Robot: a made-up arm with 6 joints. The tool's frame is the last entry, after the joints. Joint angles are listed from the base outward.
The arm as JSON. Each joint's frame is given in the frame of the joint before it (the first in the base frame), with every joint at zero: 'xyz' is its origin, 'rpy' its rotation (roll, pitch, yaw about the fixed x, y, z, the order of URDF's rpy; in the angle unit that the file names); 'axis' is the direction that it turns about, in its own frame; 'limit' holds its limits. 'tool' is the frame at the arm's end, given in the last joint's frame.
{
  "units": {
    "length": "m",
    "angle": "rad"
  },
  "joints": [
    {
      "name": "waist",
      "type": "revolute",
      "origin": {
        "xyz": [
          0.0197,
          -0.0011,
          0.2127
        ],
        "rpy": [
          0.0,
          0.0,
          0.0
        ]
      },
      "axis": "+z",
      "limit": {
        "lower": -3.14,
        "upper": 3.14
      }
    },
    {
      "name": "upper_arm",
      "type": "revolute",
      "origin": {
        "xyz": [
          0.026,
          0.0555,
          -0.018
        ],
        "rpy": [
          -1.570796,
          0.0,
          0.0
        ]
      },
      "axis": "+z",
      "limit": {
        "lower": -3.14,
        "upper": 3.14
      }
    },
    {
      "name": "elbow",
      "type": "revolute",
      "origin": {
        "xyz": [
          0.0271,
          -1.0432,
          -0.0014
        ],
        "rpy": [
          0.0,
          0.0,
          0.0
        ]
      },
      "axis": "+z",
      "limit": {
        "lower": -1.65,
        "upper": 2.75
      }
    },
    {
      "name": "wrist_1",
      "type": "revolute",
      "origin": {
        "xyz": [
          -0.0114,
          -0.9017,
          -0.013
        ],
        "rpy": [
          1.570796,
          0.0,
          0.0
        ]
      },
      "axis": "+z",
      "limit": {
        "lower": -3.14,
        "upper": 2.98
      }
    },
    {
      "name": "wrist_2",
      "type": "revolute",
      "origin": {
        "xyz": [
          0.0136,
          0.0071,
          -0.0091
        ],
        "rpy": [
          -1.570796,
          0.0,
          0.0
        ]
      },
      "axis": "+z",
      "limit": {
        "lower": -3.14,
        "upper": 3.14
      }
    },
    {
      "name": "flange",
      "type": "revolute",
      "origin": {
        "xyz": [
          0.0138,
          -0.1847,
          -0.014
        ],
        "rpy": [
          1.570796,
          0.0,
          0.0
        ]
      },
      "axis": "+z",
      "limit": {
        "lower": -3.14,
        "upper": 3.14
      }
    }
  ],
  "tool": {
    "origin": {
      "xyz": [
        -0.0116,
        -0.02,
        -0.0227
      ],
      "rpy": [
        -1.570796,
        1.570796,
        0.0
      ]
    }
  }
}
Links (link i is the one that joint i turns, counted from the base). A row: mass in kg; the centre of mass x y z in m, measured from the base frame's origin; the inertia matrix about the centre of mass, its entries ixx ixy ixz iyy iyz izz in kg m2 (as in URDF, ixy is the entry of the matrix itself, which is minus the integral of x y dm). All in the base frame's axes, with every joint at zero. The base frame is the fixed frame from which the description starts. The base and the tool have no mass.
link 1: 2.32; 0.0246 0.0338 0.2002; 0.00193 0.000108 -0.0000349 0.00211 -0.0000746 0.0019
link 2: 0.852; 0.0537 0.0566 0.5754; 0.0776 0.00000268 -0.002 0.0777 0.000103 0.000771
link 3: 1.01; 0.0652 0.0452 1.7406; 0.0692 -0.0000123 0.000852 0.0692 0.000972 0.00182
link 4: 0.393; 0.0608 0.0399 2.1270; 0.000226 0 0 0.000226 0 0.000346
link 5: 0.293; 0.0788 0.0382 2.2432; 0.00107 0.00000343 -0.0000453 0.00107 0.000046 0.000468
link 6: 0.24; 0.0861 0.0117 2.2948; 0.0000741 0 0 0.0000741 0 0.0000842
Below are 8 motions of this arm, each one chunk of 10 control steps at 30 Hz.
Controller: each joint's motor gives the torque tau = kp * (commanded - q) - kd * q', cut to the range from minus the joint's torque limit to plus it. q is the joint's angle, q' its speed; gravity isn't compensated. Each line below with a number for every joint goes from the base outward.
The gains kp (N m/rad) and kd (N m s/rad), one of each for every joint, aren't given. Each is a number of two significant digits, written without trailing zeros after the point. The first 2 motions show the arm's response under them.
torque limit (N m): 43 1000 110 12 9.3 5.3
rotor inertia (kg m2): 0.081 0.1 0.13 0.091 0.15 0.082
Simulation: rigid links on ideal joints. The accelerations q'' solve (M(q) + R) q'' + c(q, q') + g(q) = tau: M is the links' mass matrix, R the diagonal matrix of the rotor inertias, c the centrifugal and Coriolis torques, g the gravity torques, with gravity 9.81 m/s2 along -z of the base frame. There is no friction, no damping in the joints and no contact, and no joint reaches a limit. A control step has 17 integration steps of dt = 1/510 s. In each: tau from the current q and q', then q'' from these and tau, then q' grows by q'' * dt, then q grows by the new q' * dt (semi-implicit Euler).
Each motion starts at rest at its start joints. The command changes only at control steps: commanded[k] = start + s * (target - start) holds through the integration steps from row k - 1 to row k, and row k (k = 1, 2, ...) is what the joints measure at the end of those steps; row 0 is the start. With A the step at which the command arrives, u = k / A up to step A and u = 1 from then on. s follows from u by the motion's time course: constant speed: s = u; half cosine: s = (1 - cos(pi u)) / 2; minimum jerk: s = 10 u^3 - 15 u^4 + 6 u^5; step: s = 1 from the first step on.
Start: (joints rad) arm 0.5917 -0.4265 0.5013 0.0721 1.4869 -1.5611
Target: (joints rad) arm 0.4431 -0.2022 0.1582 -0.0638 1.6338 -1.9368
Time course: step
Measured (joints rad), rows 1 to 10:
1: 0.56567 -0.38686 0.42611 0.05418 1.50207 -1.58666
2: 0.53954 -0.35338 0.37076 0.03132 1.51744 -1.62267
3: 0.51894 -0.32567 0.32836 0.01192 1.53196 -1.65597
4: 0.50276 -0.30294 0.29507 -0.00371 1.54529 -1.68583
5: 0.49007 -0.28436 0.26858 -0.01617 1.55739 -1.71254
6: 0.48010 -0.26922 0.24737 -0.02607 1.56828 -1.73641
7: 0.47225 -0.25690 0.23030 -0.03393 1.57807 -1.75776
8: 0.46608 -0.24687 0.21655 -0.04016 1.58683 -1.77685
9: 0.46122 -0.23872 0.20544 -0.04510 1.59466 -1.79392
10: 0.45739 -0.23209 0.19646 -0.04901 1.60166 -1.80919
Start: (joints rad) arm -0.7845 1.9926 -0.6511 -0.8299 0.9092 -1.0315
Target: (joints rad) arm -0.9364 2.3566 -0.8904 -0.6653 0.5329 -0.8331
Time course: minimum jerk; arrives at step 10
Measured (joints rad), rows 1 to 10:
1: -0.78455 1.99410 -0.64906 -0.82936 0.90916 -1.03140
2: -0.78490 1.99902 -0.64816 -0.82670 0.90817 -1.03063
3: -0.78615 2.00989 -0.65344 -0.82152 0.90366 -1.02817
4: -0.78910 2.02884 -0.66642 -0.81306 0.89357 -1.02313
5: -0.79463 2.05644 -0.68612 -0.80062 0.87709 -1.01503
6: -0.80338 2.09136 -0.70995 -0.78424 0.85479 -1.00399
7: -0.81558 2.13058 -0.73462 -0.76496 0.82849 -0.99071
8: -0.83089 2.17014 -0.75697 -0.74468 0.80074 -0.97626
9: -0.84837 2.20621 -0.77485 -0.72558 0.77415 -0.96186
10: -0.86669 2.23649 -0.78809 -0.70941 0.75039 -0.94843
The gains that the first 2 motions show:
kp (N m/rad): 300 3600 440 38 29 19
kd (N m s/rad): 44 590 65 6 8.7 5.9
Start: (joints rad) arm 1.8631 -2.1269 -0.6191 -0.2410 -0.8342 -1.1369
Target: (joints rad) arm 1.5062 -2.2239 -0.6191 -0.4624 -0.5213 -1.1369
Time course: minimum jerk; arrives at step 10
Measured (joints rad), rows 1 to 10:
1: 1.86297 -2.12792 -0.61952 -0.24120 -0.83304 -1.13686
2: 1.86169 -2.12984 -0.62072 -0.24254 -0.83044 -1.13677
3: 1.85706 -2.13320 -0.62132 -0.24679 -0.82528 -1.13662
4: 1.84631 -2.13857 -0.62117 -0.25565 -0.81595 -1.13641
5: 1.82707 -2.14613 -0.62062 -0.27001 -0.80157 -1.13616
6: 1.79826 -2.15555 -0.62008 -0.28966 -0.78232 -1.13592
7: 1.76073 -2.16608 -0.61993 -0.31322 -0.75942 -1.13575
8: 1.71731 -2.17668 -0.62039 -0.33843 -0.73483 -1.13569
9: 1.67234 -2.18639 -0.62152 -0.36271 -0.71077 -1.13576
10: 1.63034 -2.19461 -0.62312 -0.38399 -0.68892 -1.13593

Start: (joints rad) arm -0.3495 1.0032 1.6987 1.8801 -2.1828 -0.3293
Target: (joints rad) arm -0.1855 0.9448 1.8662 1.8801 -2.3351 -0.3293
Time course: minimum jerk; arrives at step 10
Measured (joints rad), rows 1 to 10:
1: -0.34942 1.00421 1.70013 1.88030 -2.18184 -0.32918
2: -0.34887 1.00468 1.70387 1.88094 -2.18034 -0.32894
3: -0.34693 1.00393 1.71016 1.88139 -2.17990 -0.32870
4: -0.34239 1.00164 1.72006 1.88146 -2.18142 -0.32846
5: -0.33417 0.99779 1.73398 1.88129 -2.18542 -0.32824
6: -0.32169 0.99267 1.75138 1.88111 -2.19200 -0.32804
7: -0.30517 0.98684 1.77081 1.88115 -2.20078 -0.32787
8: -0.28572 0.98095 1.79032 1.88153 -2.21105 -0.32774
9: -0.26516 0.97561 1.80800 1.88225 -2.22186 -0.32764
10: -0.24549 0.97117 1.82265 1.88318 -2.23235 -0.32758

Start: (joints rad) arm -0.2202 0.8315 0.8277 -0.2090 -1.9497 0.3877
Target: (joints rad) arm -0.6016 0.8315 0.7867 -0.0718 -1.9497 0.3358
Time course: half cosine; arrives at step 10
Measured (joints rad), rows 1 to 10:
1: -0.22050 0.83240 0.83053 -0.20883 -1.95002 0.38758
2: -0.22218 0.83377 0.83506 -0.20798 -1.95047 0.38716
3: -0.22691 0.83508 0.83859 -0.20561 -1.95088 0.38629
4: -0.23652 0.83617 0.84039 -0.20108 -1.95120 0.38483
5: -0.25254 0.83706 0.84044 -0.19405 -1.95142 0.38273
6: -0.27583 0.83777 0.83902 -0.18449 -1.95151 0.38002
7: -0.30643 0.83834 0.83651 -0.17270 -1.95144 0.37682
8: -0.34336 0.83880 0.83336 -0.15927 -1.95122 0.37329
9: -0.38474 0.83917 0.83004 -0.14507 -1.95087 0.36965
10: -0.42792 0.83946 0.82700 -0.13108 -1.95048 0.36615

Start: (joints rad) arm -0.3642 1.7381 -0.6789 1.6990 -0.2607 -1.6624
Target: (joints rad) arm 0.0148 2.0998 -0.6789 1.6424 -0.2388 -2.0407
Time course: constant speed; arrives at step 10
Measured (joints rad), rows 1 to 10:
1: -0.36315 1.74479 -0.68129 1.69794 -0.26089 -1.66519
2: -0.35942 1.75741 -0.68102 1.69602 -0.26167 -1.67153
3: -0.35192 1.77470 -0.67922 1.69349 -0.26278 -1.68111
4: -0.34000 1.79573 -0.67656 1.69044 -0.26395 -1.69362
5: -0.32336 1.81973 -0.67345 1.68698 -0.26495 -1.70875
6: -0.30201 1.84612 -0.67018 1.68316 -0.26565 -1.72625
7: -0.27614 1.87442 -0.66691 1.67906 -0.26593 -1.74587
8: -0.24610 1.90425 -0.66376 1.67471 -0.26574 -1.76740
9: -0.21236 1.93530 -0.66081 1.67017 -0.26506 -1.79063
10: -0.17542 1.96732 -0.65812 1.66544 -0.26388 -1.81541

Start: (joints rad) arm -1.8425 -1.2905 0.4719 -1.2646 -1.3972 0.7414
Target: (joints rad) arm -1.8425 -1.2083 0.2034 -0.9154 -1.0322 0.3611
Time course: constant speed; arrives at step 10
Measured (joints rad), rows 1 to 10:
1: -1.84262 -1.28976 0.46539 -1.26026 -1.39585 0.73864
2: -1.84285 -1.28817 0.45245 -1.24883 -1.39162 0.73213
3: -1.84310 -1.28557 0.43576 -1.23175 -1.38403 0.72224
4: -1.84333 -1.28202 0.41660 -1.21057 -1.37324 0.70934
5: -1.84350 -1.27765 0.39567 -1.18635 -1.35957 0.69377
6: -1.84362 -1.27258 0.37342 -1.15982 -1.34332 0.67582
7: -1.84368 -1.26694 0.35014 -1.13151 -1.32478 0.65573
8: -1.84370 -1.26083 0.32605 -1.10182 -1.30421 0.63375
9: -1.84368 -1.25434 0.30133 -1.07105 -1.28185 0.61006
10: -1.84363 -1.24754 0.27612 -1.03945 -1.25789 0.58486

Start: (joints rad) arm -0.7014 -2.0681 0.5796 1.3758 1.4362 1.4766
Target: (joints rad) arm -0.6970 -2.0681 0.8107 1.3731 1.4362 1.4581
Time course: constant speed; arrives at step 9
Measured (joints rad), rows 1 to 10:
1: -0.70136 -2.06947 0.58032 1.37749 1.43618 1.47657
2: -0.70126 -2.07129 0.58309 1.38149 1.43632 1.47652
3: -0.70113 -2.07291 0.58991 1.38578 1.43652 1.47632
4: -0.70094 -2.07419 0.60074 1.38928 1.43673 1.47593
5: -0.70070 -2.07515 0.61494 1.39180 1.43694 1.47536
6: -0.70040 -2.07584 0.63184 1.39346 1.43713 1.47461
7: -0.70005 -2.07632 0.65083 1.39444 1.43733 1.47370
8: -0.69964 -2.07666 0.67144 1.39493 1.43754 1.47266
9: -0.69919 -2.07689 0.69329 1.39507 1.43775 1.47150
10: -0.69873 -2.07665 0.71259 1.39405 1.43806 1.47033

